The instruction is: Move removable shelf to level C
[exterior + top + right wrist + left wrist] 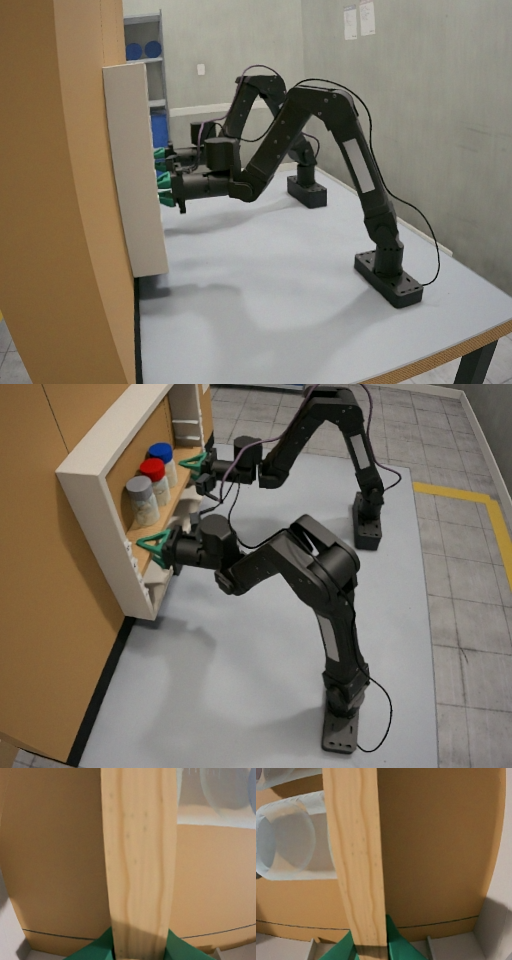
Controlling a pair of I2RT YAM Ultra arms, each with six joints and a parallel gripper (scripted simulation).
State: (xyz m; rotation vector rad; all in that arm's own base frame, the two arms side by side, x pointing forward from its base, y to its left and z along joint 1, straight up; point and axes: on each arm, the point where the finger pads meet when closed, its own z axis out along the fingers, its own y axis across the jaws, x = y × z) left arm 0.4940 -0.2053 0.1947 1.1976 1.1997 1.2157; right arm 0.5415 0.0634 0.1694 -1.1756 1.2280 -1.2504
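My left hand is 70 mm to the left of the grey-capped bottle, 60 mm below it and 10 mm short of it. From my left hand the other things lie so: wooden shelf (150 mm to the right, 20 mm ahead); then red-capped bottle (140 mm to the right, 60 mm above, 20 mm ahead); then white wall rack (150 mm to the right, 60 mm above, 20 mm ahead).
Now: right hand 9 cm to the right of the blue-capped bottle and 6 cm below it. The rest, counted from my right hand: wooden shelf 15 cm to the left, 1 cm behind; then red-capped bottle 15 cm to the left, 6 cm above, 1 cm behind; then white wall rack 15 cm to the left, 6 cm above, 1 cm behind.
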